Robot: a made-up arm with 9 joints. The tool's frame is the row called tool. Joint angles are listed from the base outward.
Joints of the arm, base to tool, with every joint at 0 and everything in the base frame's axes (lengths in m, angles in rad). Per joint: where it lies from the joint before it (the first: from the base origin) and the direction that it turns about. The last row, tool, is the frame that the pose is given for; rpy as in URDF.
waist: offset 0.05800 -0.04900 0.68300 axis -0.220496 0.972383 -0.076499
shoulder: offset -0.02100 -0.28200 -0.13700 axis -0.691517 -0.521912 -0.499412
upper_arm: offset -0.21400 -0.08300 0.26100 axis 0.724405 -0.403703 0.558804
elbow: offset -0.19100 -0.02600 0.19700 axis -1 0 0
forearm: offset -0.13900 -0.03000 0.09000 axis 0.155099 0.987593 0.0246
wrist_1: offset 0.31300 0.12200 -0.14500 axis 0 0 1
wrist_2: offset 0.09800 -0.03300 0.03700 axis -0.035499 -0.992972 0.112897
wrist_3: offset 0.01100 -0.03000 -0.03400 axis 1 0 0
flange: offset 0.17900 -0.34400 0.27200 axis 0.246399 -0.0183 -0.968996
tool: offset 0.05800 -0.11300 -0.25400 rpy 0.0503 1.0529 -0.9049
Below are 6 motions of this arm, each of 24 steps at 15 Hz.
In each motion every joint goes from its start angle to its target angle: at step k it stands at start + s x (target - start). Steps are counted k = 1, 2, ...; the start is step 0. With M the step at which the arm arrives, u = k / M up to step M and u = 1 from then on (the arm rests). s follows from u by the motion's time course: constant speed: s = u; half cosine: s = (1 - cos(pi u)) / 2; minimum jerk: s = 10 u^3 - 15 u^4 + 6 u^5.
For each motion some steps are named. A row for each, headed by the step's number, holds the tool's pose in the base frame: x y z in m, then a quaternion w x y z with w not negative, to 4 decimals.
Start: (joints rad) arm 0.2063 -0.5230 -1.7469 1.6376 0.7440 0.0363 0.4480 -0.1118 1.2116
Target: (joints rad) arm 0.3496 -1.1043 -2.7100 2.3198 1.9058 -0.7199 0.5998 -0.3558 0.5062
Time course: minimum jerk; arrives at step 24
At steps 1, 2, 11, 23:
1: 0.5105 -0.4149 1.1135 0.4162 -0.6951 -0.3516 -0.4690
2: 0.5120 -0.4111 1.1123 0.4146 -0.6976 -0.3536 -0.4652
11: 0.4949 -0.0639 0.8258 0.2168 -0.7975 -0.5581 -0.0741
23: 0.0008 -0.0563 0.4052 0.1068 0.4290 0.8438 -0.3043

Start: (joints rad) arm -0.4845 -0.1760 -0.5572 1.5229 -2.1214 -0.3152 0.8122 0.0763 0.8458
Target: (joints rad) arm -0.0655 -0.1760 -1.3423 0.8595 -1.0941 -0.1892 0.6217 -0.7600 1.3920
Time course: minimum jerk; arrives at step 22
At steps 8, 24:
8: -0.5016 0.2566 1.1426 0.8761 0.1674 -0.2185 0.3957
24: 0.1412 0.2328 1.0121 0.8915 0.0944 -0.4352 -0.0835

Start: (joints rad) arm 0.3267 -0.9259 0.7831 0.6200 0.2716 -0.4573 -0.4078 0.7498 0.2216
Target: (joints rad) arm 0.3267 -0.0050 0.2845 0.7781 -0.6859 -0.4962 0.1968 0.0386 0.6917
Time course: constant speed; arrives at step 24
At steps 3, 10, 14, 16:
3: -0.0023 -0.8812 0.2976 0.1651 0.4477 0.8085 -0.3445
10: 0.2074 -1.0530 0.6449 0.4260 0.5130 0.5903 -0.4548
14: 0.2397 -1.0635 0.9308 0.5523 0.5263 0.4242 -0.4879
16: 0.2283 -1.0344 1.0795 0.6067 0.5268 0.3334 -0.4932

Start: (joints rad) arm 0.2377 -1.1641 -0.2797 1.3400 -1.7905 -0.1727 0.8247 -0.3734 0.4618
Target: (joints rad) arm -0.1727 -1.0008 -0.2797 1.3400 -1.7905 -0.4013 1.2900 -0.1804 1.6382
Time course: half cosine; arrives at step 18
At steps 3, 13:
3: 0.1609 -0.8608 1.6063 0.6669 0.6283 -0.1988 0.3478
13: -0.1328 -0.8144 1.4786 0.3189 0.7424 0.0262 0.5886

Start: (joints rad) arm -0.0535 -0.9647 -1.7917 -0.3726 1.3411 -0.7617 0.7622 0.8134 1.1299
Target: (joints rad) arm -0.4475 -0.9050 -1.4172 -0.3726 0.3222 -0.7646 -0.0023 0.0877 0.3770
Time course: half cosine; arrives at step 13
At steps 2, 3, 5, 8, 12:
2: -0.4063 -0.7992 1.0762 0.0299 0.1174 0.0125 -0.9926
3: -0.3936 -0.8208 1.0556 0.0527 0.1240 0.0334 -0.9903
5: -0.3502 -0.8743 1.0007 0.1139 0.1429 0.0916 -0.9789
8: -0.2536 -0.9461 0.9272 0.2129 0.1768 0.1963 -0.9407
12: -0.1620 -0.9953 0.8973 0.2984 0.2048 0.2917 -0.8854

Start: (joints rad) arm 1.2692 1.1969 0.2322 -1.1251 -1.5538 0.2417 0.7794 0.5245 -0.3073
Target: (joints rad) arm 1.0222 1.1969 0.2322 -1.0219 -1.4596 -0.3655 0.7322 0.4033 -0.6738
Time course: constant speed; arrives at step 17
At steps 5, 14, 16, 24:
5: -0.0363 -0.1181 2.0109 0.9306 0.0882 -0.3316 0.1275
14: -0.2740 -0.2652 1.8659 0.8903 0.0978 -0.4447 -0.0010
16: -0.3232 -0.2909 1.8231 0.8796 0.1008 -0.4638 -0.0318
24: -0.3472 -0.3027 1.8005 0.8741 0.1025 -0.4725 -0.0474

